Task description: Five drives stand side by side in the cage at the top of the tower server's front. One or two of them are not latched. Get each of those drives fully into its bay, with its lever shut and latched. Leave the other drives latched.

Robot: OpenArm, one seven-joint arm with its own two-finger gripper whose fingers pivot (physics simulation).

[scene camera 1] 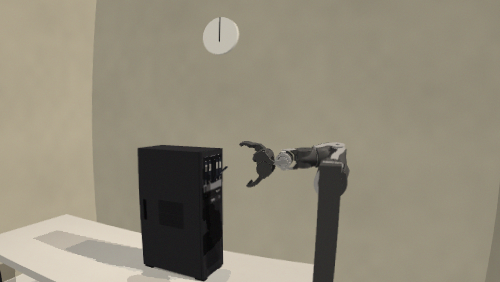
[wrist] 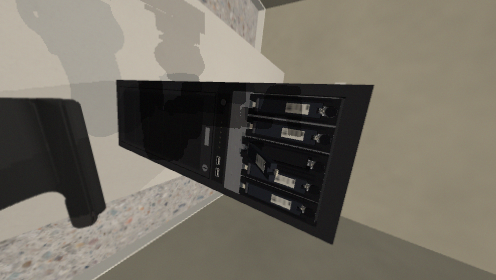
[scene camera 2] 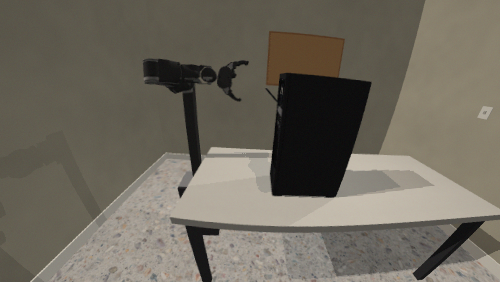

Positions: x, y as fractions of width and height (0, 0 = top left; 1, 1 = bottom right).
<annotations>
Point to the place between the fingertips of my gripper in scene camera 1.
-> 0.49, 0.58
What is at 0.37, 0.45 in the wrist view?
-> A black tower server.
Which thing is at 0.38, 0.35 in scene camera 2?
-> A dark arm post.
</annotations>
